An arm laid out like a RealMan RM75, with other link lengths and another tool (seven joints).
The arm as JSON. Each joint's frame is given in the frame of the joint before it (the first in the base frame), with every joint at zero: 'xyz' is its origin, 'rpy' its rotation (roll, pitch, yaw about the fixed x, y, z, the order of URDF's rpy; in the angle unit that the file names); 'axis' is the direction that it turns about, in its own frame. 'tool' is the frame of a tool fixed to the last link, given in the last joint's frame.
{
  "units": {
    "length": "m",
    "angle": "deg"
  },
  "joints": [
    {
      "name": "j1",
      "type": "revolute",
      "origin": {
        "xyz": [
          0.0,
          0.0,
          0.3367
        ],
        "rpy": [
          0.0,
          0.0,
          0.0
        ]
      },
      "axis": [
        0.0,
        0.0,
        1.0
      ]
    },
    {
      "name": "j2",
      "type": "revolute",
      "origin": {
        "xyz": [
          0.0,
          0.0,
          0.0
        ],
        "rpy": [
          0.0,
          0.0,
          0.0
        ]
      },
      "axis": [
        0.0,
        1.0,
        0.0
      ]
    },
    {
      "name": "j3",
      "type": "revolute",
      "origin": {
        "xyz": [
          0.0,
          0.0,
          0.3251
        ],
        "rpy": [
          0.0,
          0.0,
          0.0
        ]
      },
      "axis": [
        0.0,
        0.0,
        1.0
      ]
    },
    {
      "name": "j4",
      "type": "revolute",
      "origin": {
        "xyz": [
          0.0,
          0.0,
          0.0
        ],
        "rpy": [
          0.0,
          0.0,
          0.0
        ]
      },
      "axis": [
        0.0,
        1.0,
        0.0
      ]
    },
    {
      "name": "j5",
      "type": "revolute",
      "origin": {
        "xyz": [
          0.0,
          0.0,
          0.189
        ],
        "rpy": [
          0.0,
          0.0,
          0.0
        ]
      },
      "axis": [
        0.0,
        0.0,
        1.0
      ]
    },
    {
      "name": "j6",
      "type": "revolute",
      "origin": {
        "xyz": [
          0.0,
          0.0,
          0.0
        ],
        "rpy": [
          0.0,
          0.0,
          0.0
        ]
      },
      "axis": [
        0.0,
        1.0,
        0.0
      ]
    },
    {
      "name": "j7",
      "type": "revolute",
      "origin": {
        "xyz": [
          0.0,
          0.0,
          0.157
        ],
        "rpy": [
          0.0,
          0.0,
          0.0
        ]
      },
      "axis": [
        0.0,
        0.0,
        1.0
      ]
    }
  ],
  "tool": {
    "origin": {
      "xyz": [
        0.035,
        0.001,
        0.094
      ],
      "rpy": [
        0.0,
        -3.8,
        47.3
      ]
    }
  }
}
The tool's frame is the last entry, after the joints.
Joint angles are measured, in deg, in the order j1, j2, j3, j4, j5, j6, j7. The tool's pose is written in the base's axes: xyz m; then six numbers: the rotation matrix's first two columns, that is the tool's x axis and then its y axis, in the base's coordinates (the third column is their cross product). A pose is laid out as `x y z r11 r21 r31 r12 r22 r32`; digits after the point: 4 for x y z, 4 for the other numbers.
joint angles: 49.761, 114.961, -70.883, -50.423, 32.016, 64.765, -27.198
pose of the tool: 0.2827 0.4962 -0.0185 -0.0004 -0.8469 -0.5318 -0.9315 0.1938 -0.3079
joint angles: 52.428, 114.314, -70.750, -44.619, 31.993, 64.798, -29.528
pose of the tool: 0.2884 0.4934 -0.0236 0.0094 -0.8757 -0.4828 -0.9192 0.1825 -0.3490
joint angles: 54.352, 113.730, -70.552, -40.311, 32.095, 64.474, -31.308
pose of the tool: 0.2923 0.4924 -0.0255 0.0156 -0.8920 -0.4518 -0.9108 0.1738 -0.3746
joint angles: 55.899, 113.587, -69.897, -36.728, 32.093, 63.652, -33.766
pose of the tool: 0.2941 0.4924 -0.0290 0.0319 -0.9041 -0.4262 -0.9073 0.1528 -0.3918
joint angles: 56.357, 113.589, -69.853, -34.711, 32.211, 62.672, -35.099
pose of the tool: 0.2979 0.4914 -0.0318 0.0396 -0.9089 -0.4152 -0.9047 0.1438 -0.4011
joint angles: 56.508, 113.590, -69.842, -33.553, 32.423, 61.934, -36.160
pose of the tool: 0.3006 0.4910 -0.0334 0.0470 -0.9112 -0.4092 -0.9039 0.1356 -0.4057
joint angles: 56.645, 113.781, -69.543, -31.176, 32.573, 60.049, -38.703
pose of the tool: 0.3075 0.4900 -0.0376 0.0664 -0.9145 -0.3990 -0.9019 0.1160 -0.4161
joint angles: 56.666, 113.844, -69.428, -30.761, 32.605, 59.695, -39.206
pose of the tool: 0.3085 0.4898 -0.0386 0.0700 -0.9150 -0.3973 -0.9019 0.1121 -0.4171
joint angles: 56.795, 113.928, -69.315, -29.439, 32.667, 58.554, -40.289
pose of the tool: 0.3120 0.4897 -0.0406 0.0781 -0.9154 -0.3949 -0.9004 0.1053 -0.4222
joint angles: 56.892, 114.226, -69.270, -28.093, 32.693, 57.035, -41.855
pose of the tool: 0.3153 0.4898 -0.0442 0.0962 -0.9156 -0.3905 -0.8986 0.0888 -0.4297
